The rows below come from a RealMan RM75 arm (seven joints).
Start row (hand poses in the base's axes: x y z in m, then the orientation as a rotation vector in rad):
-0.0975 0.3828 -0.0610 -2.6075 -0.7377 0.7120
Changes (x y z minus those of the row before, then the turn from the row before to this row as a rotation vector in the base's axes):
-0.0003 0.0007 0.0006 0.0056 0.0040 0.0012
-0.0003 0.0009 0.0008 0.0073 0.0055 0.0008
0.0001 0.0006 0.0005 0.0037 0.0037 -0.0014
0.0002 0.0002 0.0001 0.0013 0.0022 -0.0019
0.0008 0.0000 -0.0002 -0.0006 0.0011 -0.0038
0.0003 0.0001 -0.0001 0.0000 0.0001 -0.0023
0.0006 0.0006 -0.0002 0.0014 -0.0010 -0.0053
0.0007 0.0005 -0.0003 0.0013 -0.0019 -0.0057
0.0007 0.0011 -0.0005 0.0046 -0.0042 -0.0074
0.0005 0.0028 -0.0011 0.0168 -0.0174 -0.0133
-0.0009 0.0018 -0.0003 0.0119 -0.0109 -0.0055
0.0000 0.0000 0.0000 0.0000 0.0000 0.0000
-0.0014 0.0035 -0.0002 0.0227 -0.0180 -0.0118
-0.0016 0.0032 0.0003 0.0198 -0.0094 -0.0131
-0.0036 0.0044 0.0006 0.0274 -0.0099 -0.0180
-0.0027 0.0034 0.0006 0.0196 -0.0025 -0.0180
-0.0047 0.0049 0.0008 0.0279 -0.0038 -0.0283
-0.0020 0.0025 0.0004 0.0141 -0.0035 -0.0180
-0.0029 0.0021 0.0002 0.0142 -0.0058 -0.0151
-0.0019 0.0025 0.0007 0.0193 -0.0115 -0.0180
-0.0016 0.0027 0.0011 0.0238 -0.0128 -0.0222
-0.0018 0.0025 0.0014 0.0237 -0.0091 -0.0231
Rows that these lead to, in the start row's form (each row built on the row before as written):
-0.0978 0.3835 -0.0604 -2.6001 -0.7391 0.7143
-0.0981 0.3844 -0.0596 -2.5904 -0.7398 0.7174
-0.0980 0.3850 -0.0591 -2.5853 -0.7374 0.7195
-0.0978 0.3852 -0.0590 -2.5833 -0.7344 0.7209
-0.0970 0.3852 -0.0592 -2.5839 -0.7289 0.7214
-0.0967 0.3853 -0.0593 -2.5843 -0.7258 0.7208
-0.0961 0.3859 -0.0595 -2.5845 -0.7192 0.7172
-0.0954 0.3864 -0.0598 -2.5854 -0.7124 0.7124
-0.0947 0.3875 -0.0603 -2.5848 -0.7046 0.7025
-0.0942 0.3903 -0.0614 -2.5809 -0.6951 0.6680
-0.0951 0.3921 -0.0617 -2.5765 -0.6931 0.6466
-0.0951 0.3921 -0.0617 -2.5765 -0.6931 0.6466
-0.0965 0.3956 -0.0619 -2.5667 -0.6866 0.6091
-0.0981 0.3988 -0.0616 -2.5554 -0.6751 0.5835
-0.1017 0.4032 -0.0610 -2.5379 -0.6583 0.5522
-0.1044 0.4066 -0.0604 -2.5242 -0.6381 0.5339
-0.1091 0.4115 -0.0596 -2.5049 -0.6062 0.5068
-0.1111 0.4140 -0.0592 -2.4962 -0.5861 0.4899
-0.1140 0.4161 -0.0590 -2.4876 -0.5706 0.4714
-0.1159 0.4186 -0.0583 -2.4765 -0.5543 0.4429
-0.1175 0.4213 -0.0572 -2.4620 -0.5337 0.4097
-0.1193 0.4238 -0.0558 -2.4461 -0.5106 0.3809

